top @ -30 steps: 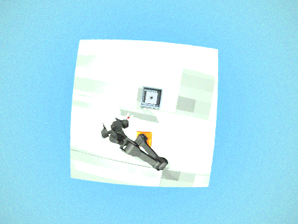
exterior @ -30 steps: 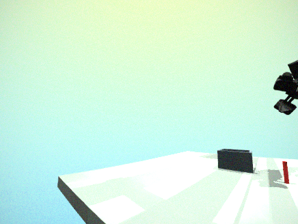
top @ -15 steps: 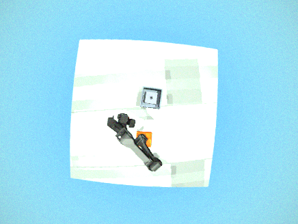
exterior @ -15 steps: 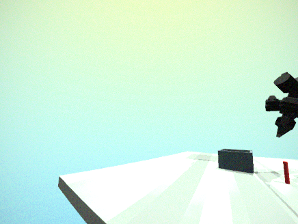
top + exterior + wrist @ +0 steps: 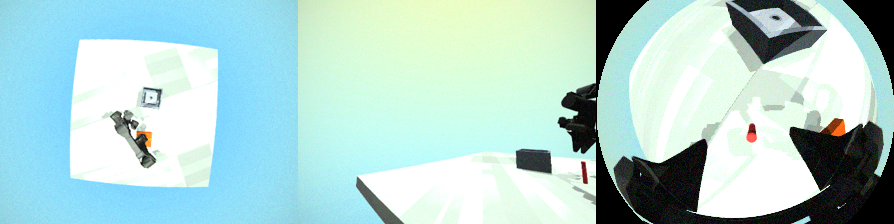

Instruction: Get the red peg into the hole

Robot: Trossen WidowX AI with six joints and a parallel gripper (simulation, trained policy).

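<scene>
My gripper tip is 70 mm above the red peg and 10 mm past it. Also, from my gripper tip: grey box (200 mm to the right, 140 mm ahead, 90 mm below); grey plate (200 mm to the right, 140 mm ahead, 70 mm below).
</scene>
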